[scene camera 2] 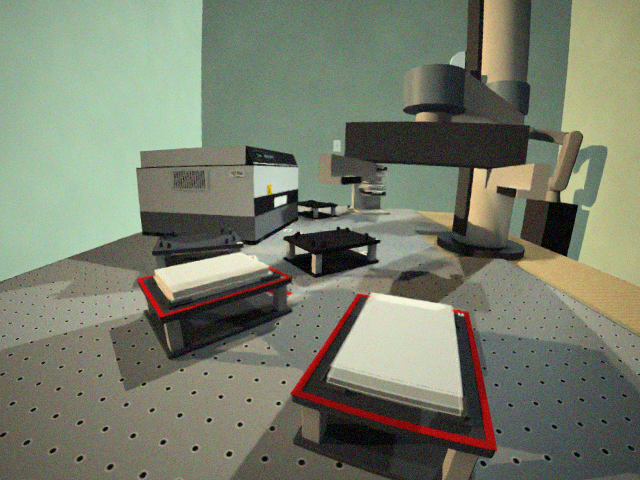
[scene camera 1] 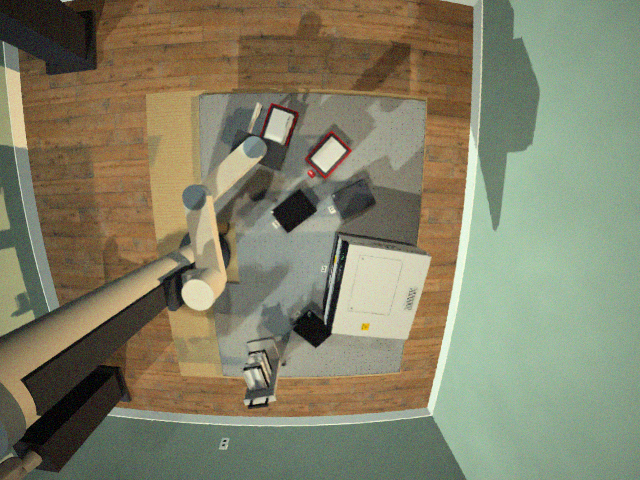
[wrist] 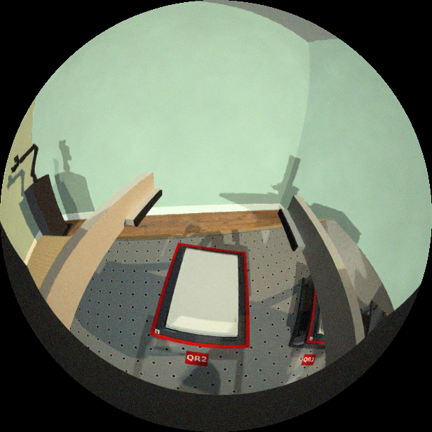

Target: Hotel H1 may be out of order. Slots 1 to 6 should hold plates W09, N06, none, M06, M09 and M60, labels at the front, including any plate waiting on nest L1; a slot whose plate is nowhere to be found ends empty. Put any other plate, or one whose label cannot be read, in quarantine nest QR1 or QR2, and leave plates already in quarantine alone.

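Seen in the pictures: gripper, fingertip midpoint: (scene camera 2: 425,173) (scene camera 1: 275,109); arm's base, link origin: (scene camera 2: 478,247).
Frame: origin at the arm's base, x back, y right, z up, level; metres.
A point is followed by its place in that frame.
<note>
My gripper (scene camera 1: 271,119) @[x -0.382, y -0.590, z 0.199 m] (scene camera 2: 434,178) @[x -0.382, y -0.590, z 0.199 m] (wrist: 222,191) is open and empty, raised above nest QR2 (scene camera 2: 392,421) @[x -0.397, y -0.642, z 0.063 m] (wrist: 247,300). A pale plate (scene camera 2: 400,351) @[x -0.385, y -0.594, z 0.077 m] (wrist: 205,292) lies flat on QR2, inside the red border. Another pale plate (scene camera 1: 328,154) @[x -0.584, y -0.449, z 0.077 m] (scene camera 2: 211,273) @[x -0.579, y -0.467, z 0.077 m] lies on nest QR1 (scene camera 1: 338,164) @[x -0.629, y -0.410, z 0.063 m] (scene camera 2: 227,296) @[x -0.548, y -0.496, z 0.063 m] (wrist: 312,320). Hotel H1 (scene camera 1: 261,399) @[x -0.288, y 0.610, z 0.272 m] stands at the bottom of the first scene view with some plates (scene camera 1: 256,369) @[x -0.268, y 0.478, z 0.225 m] inside; the gripper partly hides it in the second scene view. Its slots and all plate labels are unreadable. Which nest is L1 I cannot tell.
A large white and grey device (scene camera 1: 379,289) @[x -0.779, y 0.075, z 0.256 m] (scene camera 2: 196,186) @[x -0.793, y -0.087, z 0.157 m] stands beyond the nests. Dark nests (scene camera 1: 294,210) @[x -0.442, y -0.212, z 0.062 m] (scene camera 2: 330,240) @[x -0.441, y -0.229, z 0.063 m] stand between it and the red-edged ones; another dark nest (scene camera 1: 312,328) @[x -0.522, y 0.368, z 0.063 m] (scene camera 2: 316,206) @[x -0.505, y 0.290, z 0.063 m] is close to the device's corner. The arm's column (scene camera 2: 506,51) @[x -0.021, y -0.072, z 0.521 m] rises at the side.
</note>
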